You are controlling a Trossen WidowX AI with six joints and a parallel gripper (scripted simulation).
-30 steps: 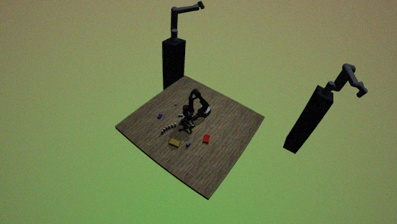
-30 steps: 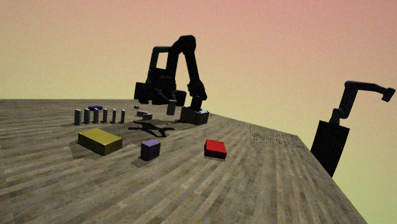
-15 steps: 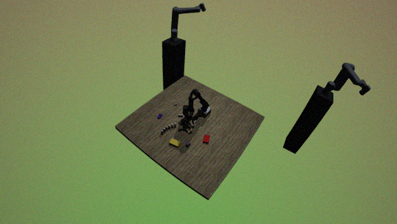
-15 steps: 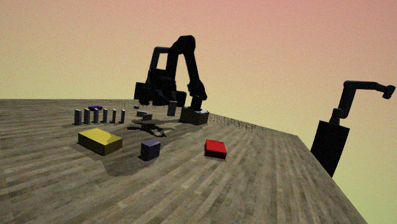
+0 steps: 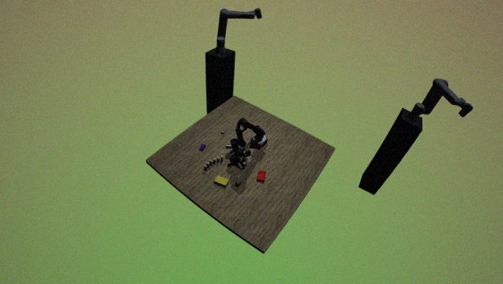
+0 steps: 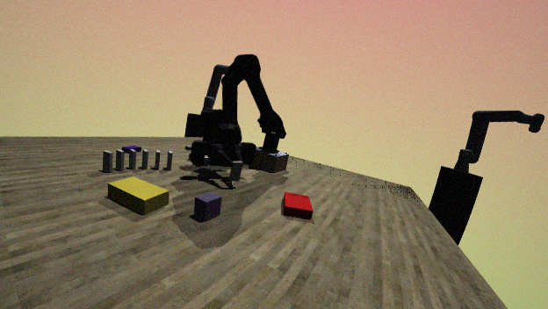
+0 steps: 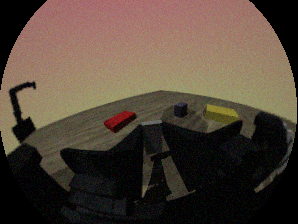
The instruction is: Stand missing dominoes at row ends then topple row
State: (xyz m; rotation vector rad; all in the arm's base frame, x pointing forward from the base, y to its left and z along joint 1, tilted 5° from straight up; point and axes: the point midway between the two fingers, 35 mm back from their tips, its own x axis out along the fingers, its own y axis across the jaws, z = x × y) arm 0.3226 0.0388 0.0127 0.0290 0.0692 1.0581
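My gripper tip is 160 mm short of the lilac cube, 50 mm to the right of it and 50 mm above it. Also, from my gripper tip: dark blue block: 30 mm ahead, 440 mm to the right, 60 mm below; then yellow block: 230 mm ahead, 70 mm to the right, 50 mm below; then red block: 10 mm behind, 160 mm to the left, 50 mm below.
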